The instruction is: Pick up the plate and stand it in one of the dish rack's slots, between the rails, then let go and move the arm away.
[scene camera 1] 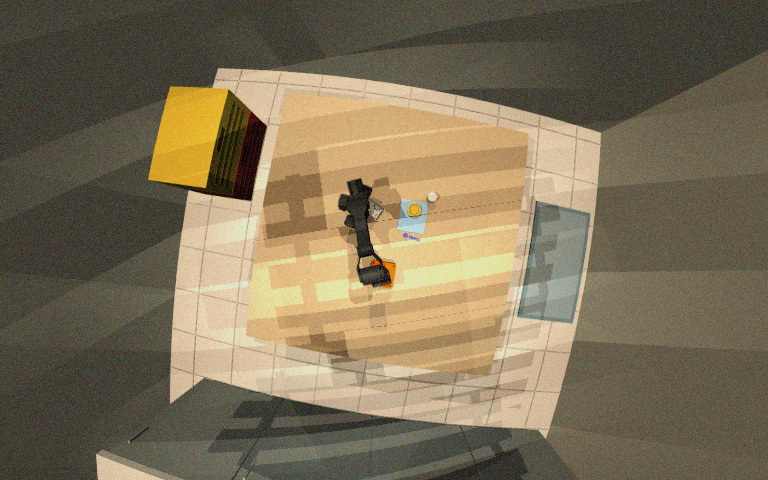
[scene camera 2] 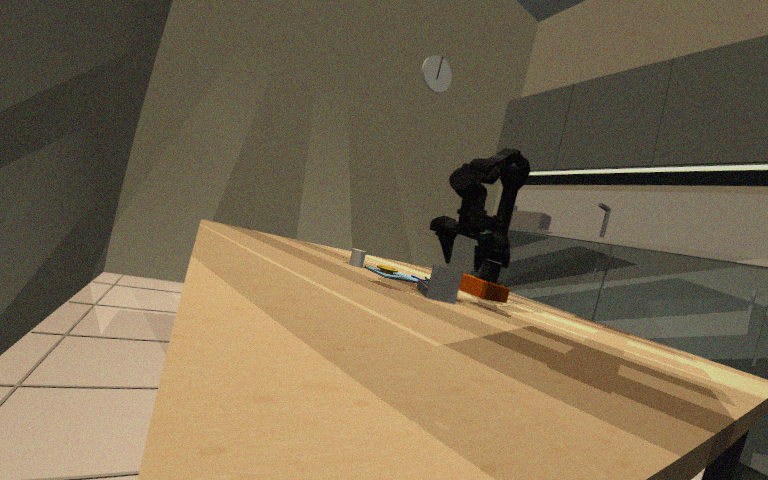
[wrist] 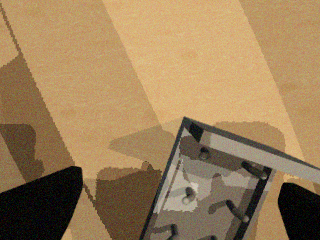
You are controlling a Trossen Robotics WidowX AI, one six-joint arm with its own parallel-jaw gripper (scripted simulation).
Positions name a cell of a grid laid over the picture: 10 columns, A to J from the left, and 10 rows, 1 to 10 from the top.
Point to a dish rack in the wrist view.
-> G8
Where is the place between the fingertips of my gripper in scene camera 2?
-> G6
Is my gripper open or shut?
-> Open.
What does my gripper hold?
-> Nothing.
